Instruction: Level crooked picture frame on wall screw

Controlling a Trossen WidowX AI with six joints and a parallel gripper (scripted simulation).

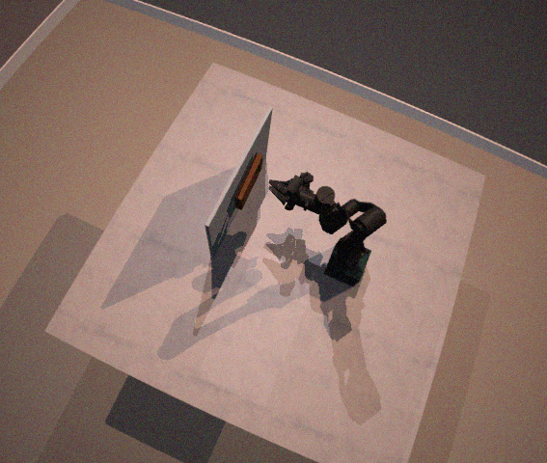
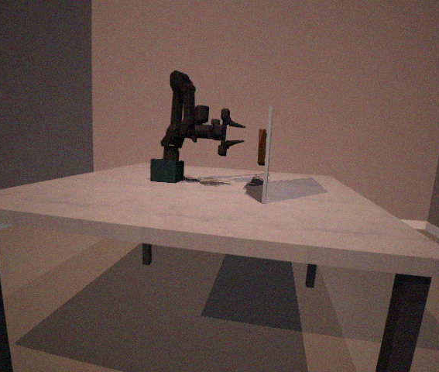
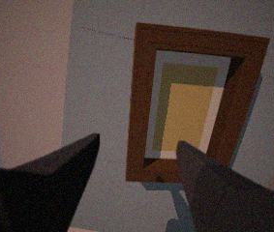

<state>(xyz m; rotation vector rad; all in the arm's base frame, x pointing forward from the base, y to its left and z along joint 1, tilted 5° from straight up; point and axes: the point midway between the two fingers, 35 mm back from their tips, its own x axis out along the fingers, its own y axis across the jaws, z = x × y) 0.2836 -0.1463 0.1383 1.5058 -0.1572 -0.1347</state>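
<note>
Right now my gripper tip is 80 mm short of the brown wooden picture frame, 50 mm above it and 20 mm to the left of it. Round my gripper tip: grey wall panel: 90 mm ahead, 70 mm below, 10 mm to the right.
</note>
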